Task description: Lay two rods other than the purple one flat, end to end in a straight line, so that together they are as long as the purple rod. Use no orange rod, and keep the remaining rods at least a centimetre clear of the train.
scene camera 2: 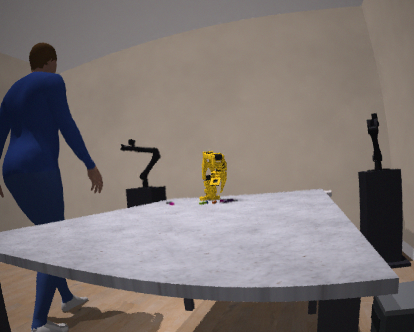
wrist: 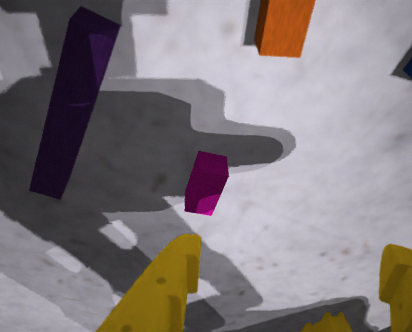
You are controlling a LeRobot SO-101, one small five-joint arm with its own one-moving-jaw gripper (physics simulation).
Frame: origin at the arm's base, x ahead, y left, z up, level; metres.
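Where they show: hand at its tool point: (scene camera 2: 220, 192) (wrist: 199, 256); arm's base at its link origin: (scene camera 2: 208, 200) (wrist: 366, 331).
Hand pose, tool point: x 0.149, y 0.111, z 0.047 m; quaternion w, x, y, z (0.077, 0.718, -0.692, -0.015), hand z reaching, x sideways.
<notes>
Each offset is from my tool point to the top centre of the thing. "spot": to the spot under its first point. Level surfaces: height alone.
The long dark purple rod @[0.006 m ahead, 0.038 m left, 0.037 m down] (wrist: 75, 105) (scene camera 2: 229, 200) lies flat at the left of the wrist view. A short magenta rod @[0.019 m back, 0.003 m right, 0.037 m down] (wrist: 206, 185) lies flat to its right, apart from it. An orange rod @[0.049 m ahead, 0.019 m right, 0.037 m down] (wrist: 285, 27) (scene camera 2: 214, 202) is cut by the top edge. A corner of a blue rod @[spot: 0.024 m ahead, 0.057 m right, 0.045 m down] (wrist: 409, 69) shows at the right edge. A green rod @[0.056 m ahead, 0.069 m right, 0.037 m down] (scene camera 2: 203, 202) shows small in the scene view, near the arm's base. My gripper (wrist: 292, 245) is open, with a wide gap between its jaws. The magenta rod lies beyond the left jaw's tip, not between the jaws. In the scene view, the jaws are too small to judge.
The yellow arm (scene camera 2: 223, 172) stands at the far side of the grey-white table @[0.047 m down] (scene camera 2: 225, 245). A small magenta piece @[0.051 m ahead, 0.228 m right, 0.037 m down] (scene camera 2: 171, 203) lies left of its base. The arm's shadow covers the purple rod. A person (scene camera 2: 37, 130) and two black arms on pedestals stand beyond the table.
</notes>
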